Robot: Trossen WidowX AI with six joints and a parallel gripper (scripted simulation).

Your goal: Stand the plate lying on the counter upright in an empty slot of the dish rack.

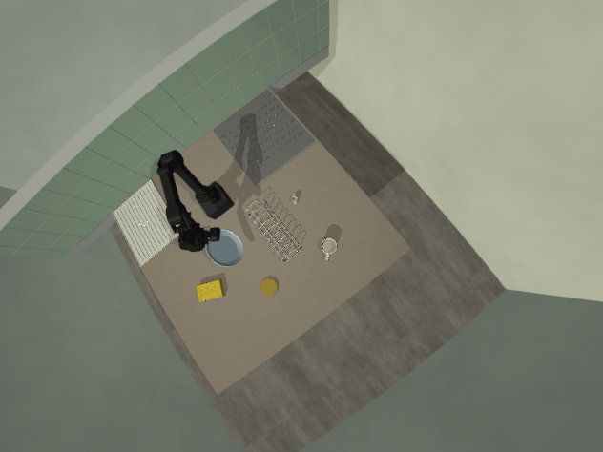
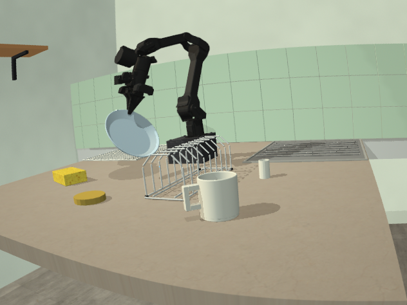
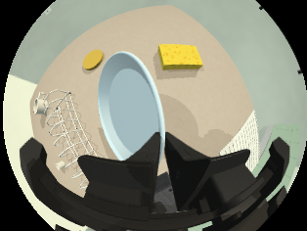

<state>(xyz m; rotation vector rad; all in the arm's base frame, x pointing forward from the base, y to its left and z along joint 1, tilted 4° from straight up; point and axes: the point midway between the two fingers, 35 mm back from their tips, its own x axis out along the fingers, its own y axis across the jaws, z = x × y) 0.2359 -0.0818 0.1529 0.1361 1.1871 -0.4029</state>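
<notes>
Now: the pale blue plate 100 mm below my hand, 50 mm ahead of it and 40 mm to the left of it. From my hand the other things lie so: white drying mat: 410 mm to the right, 380 mm behind, 230 mm below; then yellow disc: 320 mm ahead, 230 mm below, 120 mm to the left; then small white cup: 460 mm to the left, 220 mm below, 20 mm behind.
</notes>
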